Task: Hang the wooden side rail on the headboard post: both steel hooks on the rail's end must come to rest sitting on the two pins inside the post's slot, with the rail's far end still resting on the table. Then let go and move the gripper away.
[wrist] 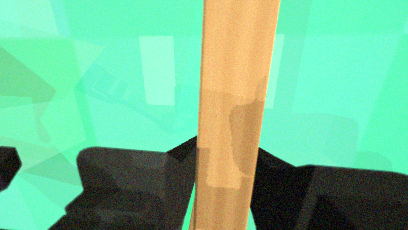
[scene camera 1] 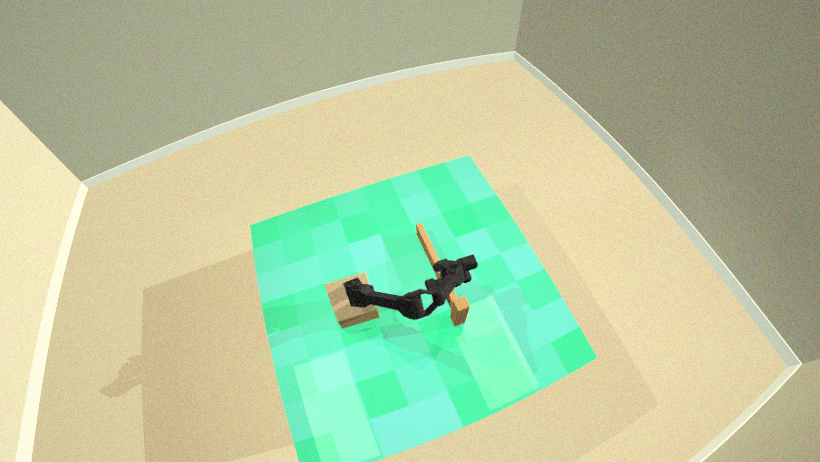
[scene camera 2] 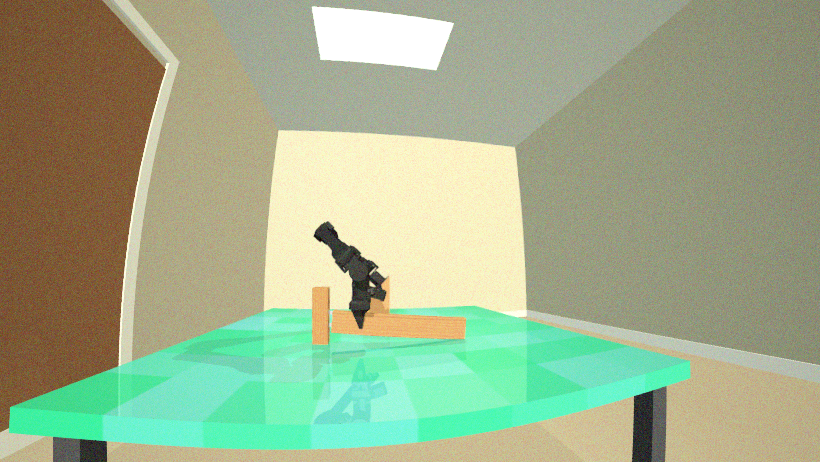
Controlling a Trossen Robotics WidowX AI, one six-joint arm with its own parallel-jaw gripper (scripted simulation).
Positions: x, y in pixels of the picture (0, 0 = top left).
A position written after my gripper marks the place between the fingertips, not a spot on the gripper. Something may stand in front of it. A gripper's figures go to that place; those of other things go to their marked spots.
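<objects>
My gripper [scene camera 2: 360, 327] is 910 mm from the lens. I see a wooden side rail [scene camera 2: 343, 321], and the rail is 890 mm from the lens, while a headboard post [scene camera 2: 320, 295] is 880 mm from the lens.
</objects>
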